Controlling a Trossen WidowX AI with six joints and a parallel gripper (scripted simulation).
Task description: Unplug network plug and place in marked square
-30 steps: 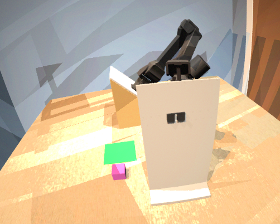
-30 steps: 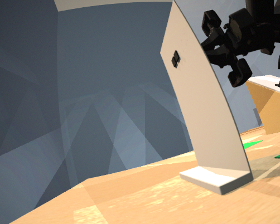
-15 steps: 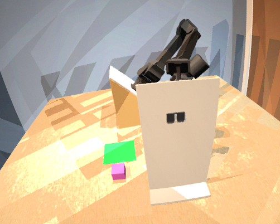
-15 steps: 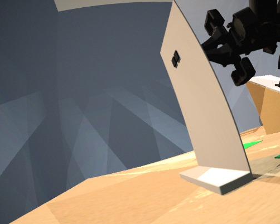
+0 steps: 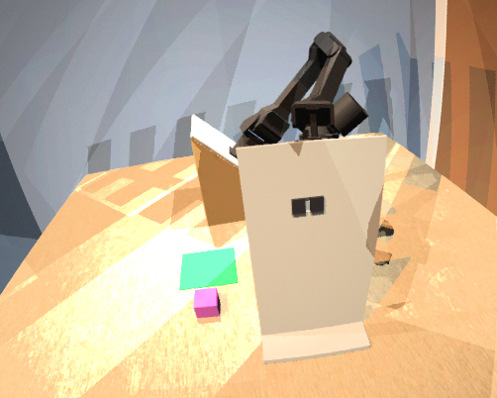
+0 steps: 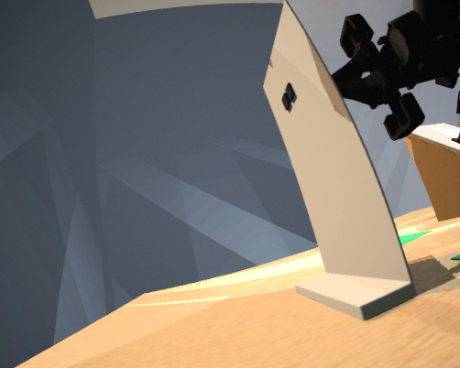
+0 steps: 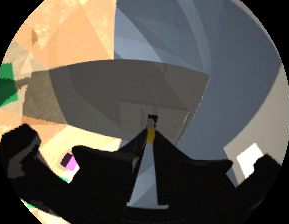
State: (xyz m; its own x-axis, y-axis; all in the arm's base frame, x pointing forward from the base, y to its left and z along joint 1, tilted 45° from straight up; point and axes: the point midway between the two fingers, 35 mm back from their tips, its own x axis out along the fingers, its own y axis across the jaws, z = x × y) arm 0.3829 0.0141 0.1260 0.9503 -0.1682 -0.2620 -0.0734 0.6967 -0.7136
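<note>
Now: the green marked square 160 mm behind my gripper tip, 180 mm to the right of it and 250 mm below it. The rest, counted from my gripper tip: network plug (10 mm ahead); upright white panel (50 mm ahead, 10 mm to the right, 100 mm below).
</note>
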